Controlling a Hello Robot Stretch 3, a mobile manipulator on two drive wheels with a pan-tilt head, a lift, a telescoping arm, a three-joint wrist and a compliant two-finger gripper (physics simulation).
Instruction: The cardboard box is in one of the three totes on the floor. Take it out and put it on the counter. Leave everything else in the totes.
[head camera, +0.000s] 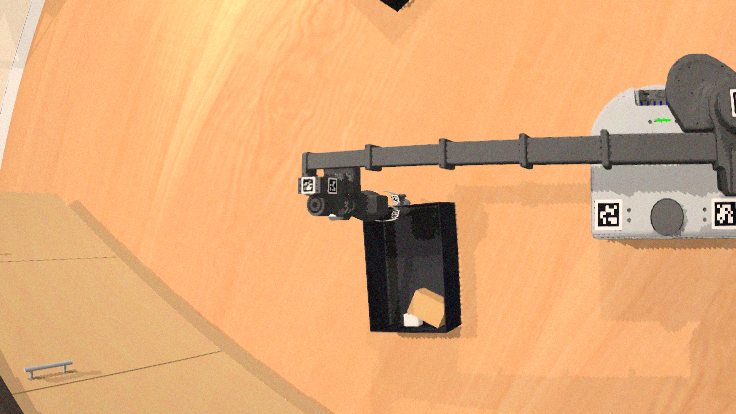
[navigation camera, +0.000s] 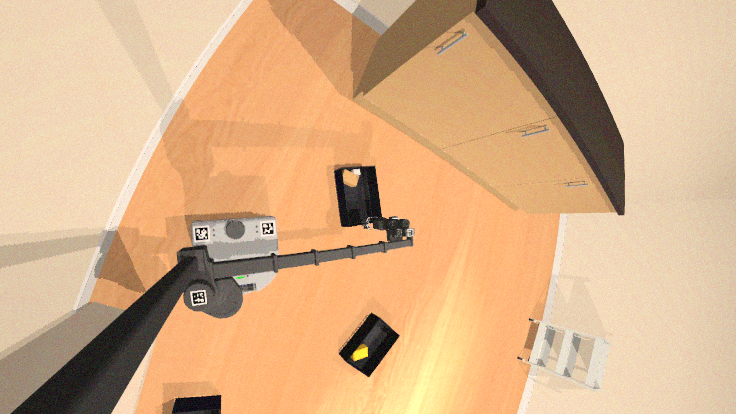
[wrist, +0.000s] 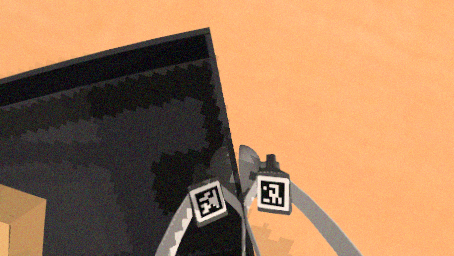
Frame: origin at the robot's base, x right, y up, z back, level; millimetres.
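Seen in the pictures: gripper, between the fingertips: (head camera: 406, 206) (navigation camera: 363, 223); robot's base, origin of its link: (head camera: 664, 215) (navigation camera: 235, 229).
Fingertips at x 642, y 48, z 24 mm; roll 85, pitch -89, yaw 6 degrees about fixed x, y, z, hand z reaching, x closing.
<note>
Offsets run from my fingertips to a thing's middle. "spot": to the spot under its first point.
The tan cardboard box @[dx -61, dy -19, dz -245 mm] (head camera: 428, 307) (navigation camera: 350, 178) (wrist: 29, 225) lies inside a black tote @[dx -21, dy +4, dz -148 mm] (head camera: 451, 267) (navigation camera: 341, 200) (wrist: 150, 59), at the end away from my gripper. A small white object @[dx -8, dy -30, dz -280 mm] (head camera: 411, 320) (navigation camera: 356, 171) touches or nearly touches the box. My gripper (head camera: 404, 200) (navigation camera: 366, 223) (wrist: 235, 164) is at the tote's near end, with one fingertip inside and one outside the wall. It looks shut on that wall, well apart from the box. The counter (navigation camera: 555, 97) has a dark top above wooden cabinet fronts.
A second black tote @[dx -9, dy +2, dz +702 mm] (head camera: 395, 4) (navigation camera: 387, 350) holds a yellow object @[dx -72, dy -22, dz +741 mm] (navigation camera: 360, 353). Part of a third tote @[spot: dx -907, dy +10, dz +748 mm] (navigation camera: 198, 404) shows at the bottom of the navigation view. A white step unit (navigation camera: 599, 360) stands at the right wall. My arm (head camera: 483, 151) (navigation camera: 334, 253) extends over the floor.
</note>
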